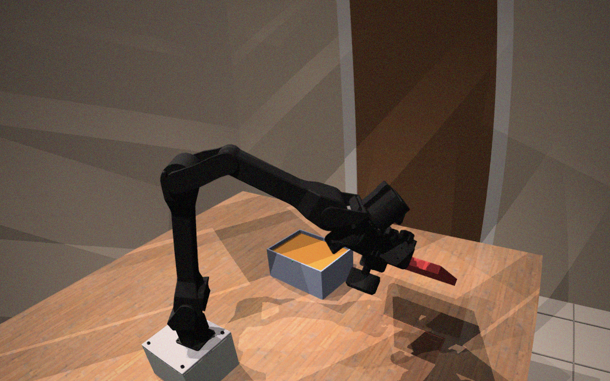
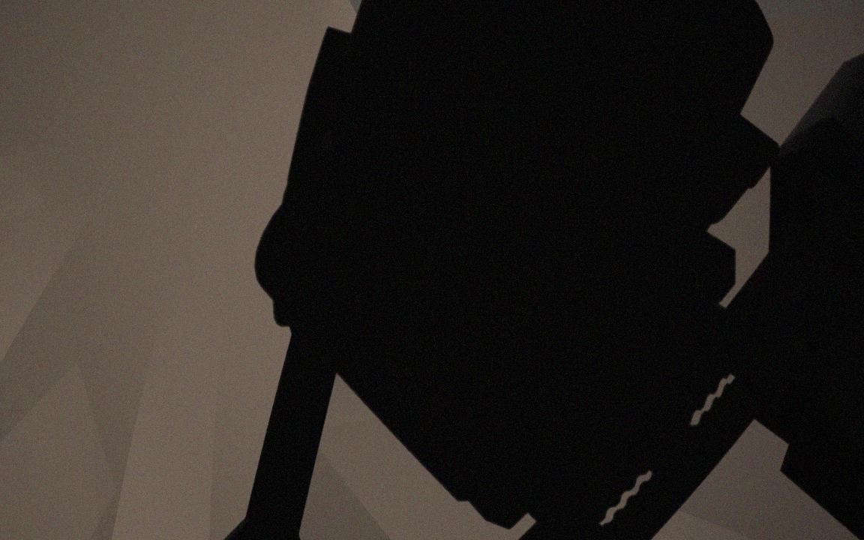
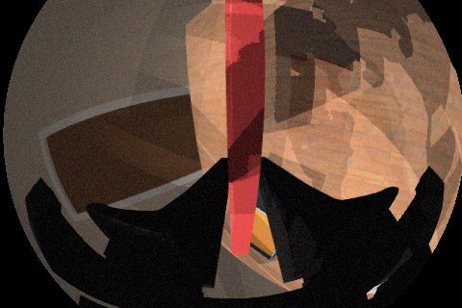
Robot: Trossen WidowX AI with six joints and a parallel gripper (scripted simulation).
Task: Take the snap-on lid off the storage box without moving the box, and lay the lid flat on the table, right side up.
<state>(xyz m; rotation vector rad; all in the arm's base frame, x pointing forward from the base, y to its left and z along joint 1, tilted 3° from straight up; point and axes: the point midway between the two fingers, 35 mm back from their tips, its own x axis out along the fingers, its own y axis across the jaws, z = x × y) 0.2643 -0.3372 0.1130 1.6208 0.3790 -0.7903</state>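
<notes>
Now: gripper tip 6 cm short of the red lid, 2 cm to the left of it and 5 cm above it. The rest, counted from my gripper tip: grey-blue storage box 15 cm ahead, 27 cm to the left, 17 cm below.
</notes>
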